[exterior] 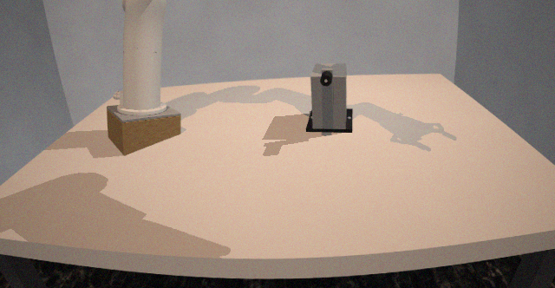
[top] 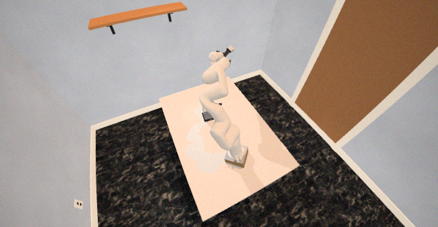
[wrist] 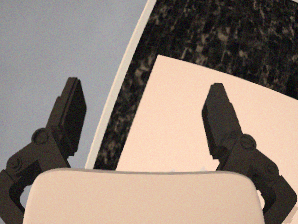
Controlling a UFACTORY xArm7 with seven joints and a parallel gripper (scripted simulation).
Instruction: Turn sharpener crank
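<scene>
Now: hand 300 mm above the black crank knob, 270 mm past it and 130 mm to the right of it.
</scene>
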